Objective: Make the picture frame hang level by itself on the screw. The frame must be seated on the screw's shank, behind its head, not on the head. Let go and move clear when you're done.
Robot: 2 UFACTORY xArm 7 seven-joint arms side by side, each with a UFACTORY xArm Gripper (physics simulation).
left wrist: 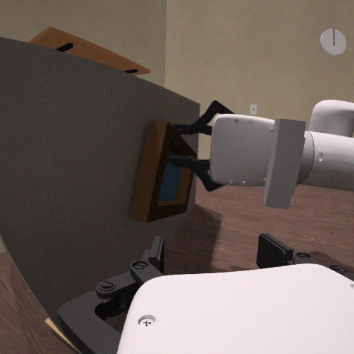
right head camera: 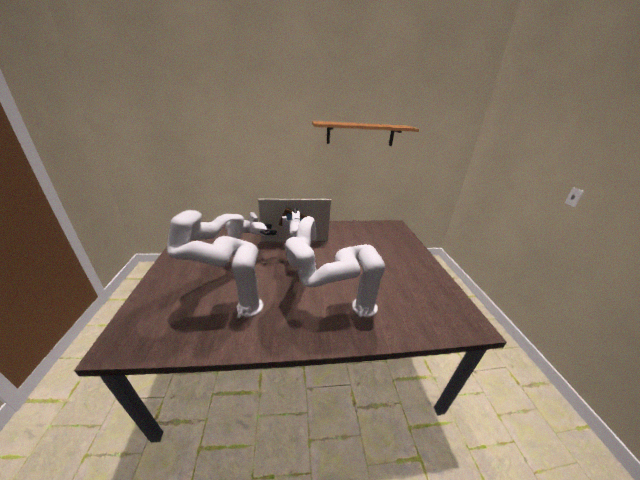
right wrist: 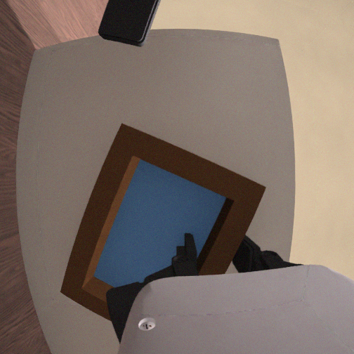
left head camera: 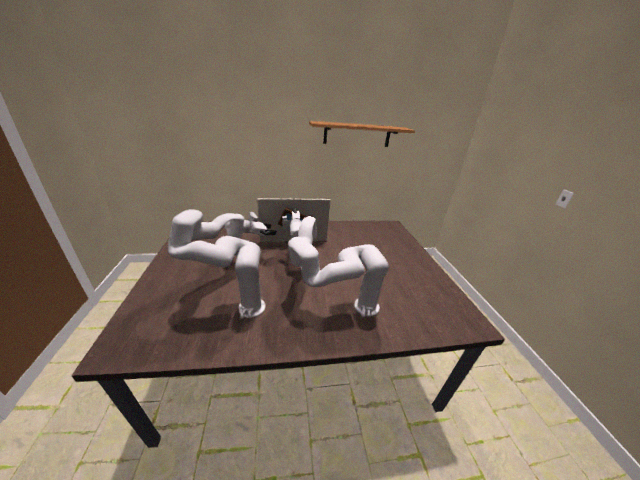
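The brown picture frame (left head camera: 284,213) (right head camera: 285,213) (left wrist: 145,200) (right wrist: 195,170) with its blue inner panel is against the grey upright board (left head camera: 317,222) (right head camera: 318,222) (left wrist: 75,125) (right wrist: 150,80). It is clearly tilted, with its upper-left corner high. My right gripper (left wrist: 168,144) (right wrist: 212,247) is open, its fingers on either side of the frame's top rail, one inside the opening and one outside. My left gripper (left head camera: 268,229) (right head camera: 268,229) (left wrist: 212,251) is open and empty, left of the frame and in front of the board. The screw is hidden, so the seating cannot be told.
The board stands at the back of the dark wooden table (left head camera: 413,294) (right head camera: 413,294). An orange-brown shelf (left head camera: 361,126) (right head camera: 364,125) (left wrist: 95,52) is on the wall above, to the right. My right arm reaches across in front of the frame and hides part of it in both head views.
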